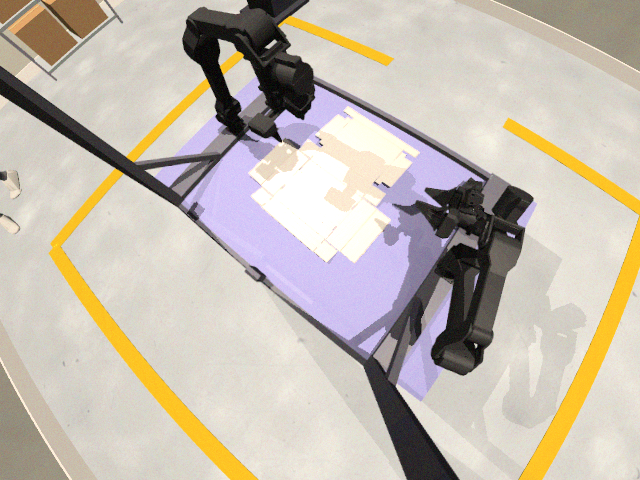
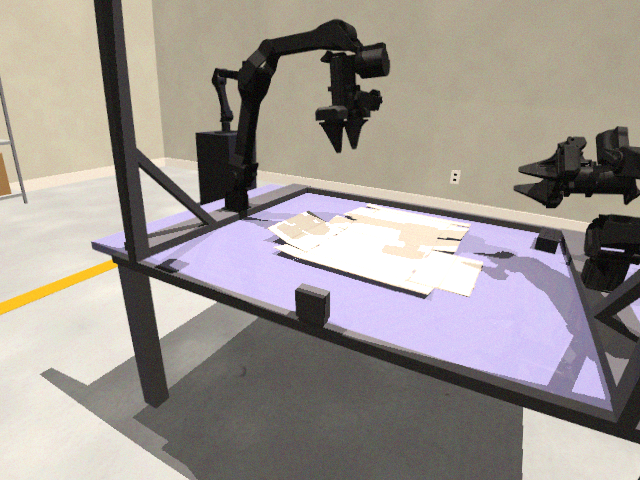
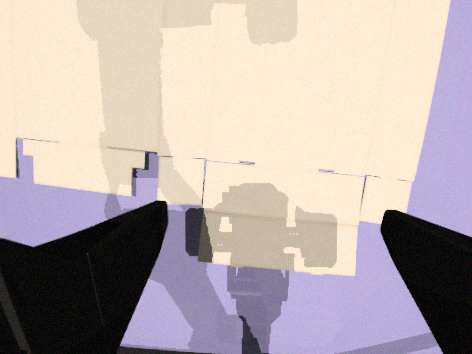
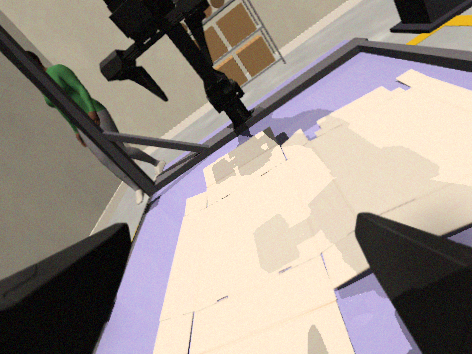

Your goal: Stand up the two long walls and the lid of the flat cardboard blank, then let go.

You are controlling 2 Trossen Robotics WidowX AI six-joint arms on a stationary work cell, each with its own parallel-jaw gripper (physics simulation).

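Places are measured from the left arm's base along level axes (x ahead, y left, z up), in millimetres.
Pixels of known places: left gripper, between the fingertips: (image 1: 291,130) (image 2: 346,151) (image 3: 275,216) (image 4: 189,83); right gripper, between the fingertips: (image 1: 420,195) (image 2: 515,179) (image 4: 244,228); left arm's base, origin of its link: (image 1: 236,127) (image 2: 236,208) (image 4: 242,119); right arm's base, origin of its link: (image 1: 447,269) (image 2: 600,285).
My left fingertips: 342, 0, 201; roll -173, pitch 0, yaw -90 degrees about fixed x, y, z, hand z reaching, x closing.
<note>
Ahead of a thing's pixels: the offset from my left fingertips to its top centre, as dx, dy, dz. "spot": to the spot under its first point.
The cardboard blank (image 1: 330,173) (image 2: 372,237) (image 3: 300,100) (image 4: 235,240) lies spread out on the purple table top; no long wall or lid stands upright. Its left end flap {spot: -94, -18, -202} (image 1: 279,160) (image 2: 302,227) (image 3: 280,240) tilts up slightly, and the front edge sits a little above the table. My left gripper (image 1: 290,129) (image 2: 346,149) (image 3: 275,216) is open and empty, pointing down high above the blank's left end. My right gripper (image 1: 422,196) (image 2: 517,178) (image 4: 244,228) is open and empty, held level above the table off the blank's right end.
A dark frame rail {spot: -60, -366, -220} (image 1: 222,242) (image 2: 222,298) borders the table, with a small black block {+116, -369, -163} (image 1: 254,272) (image 2: 312,305) on the front side. A dark upright post (image 2: 114,129) rises at the front left corner. A person in green (image 4: 75,90) stands beyond the frame.
</note>
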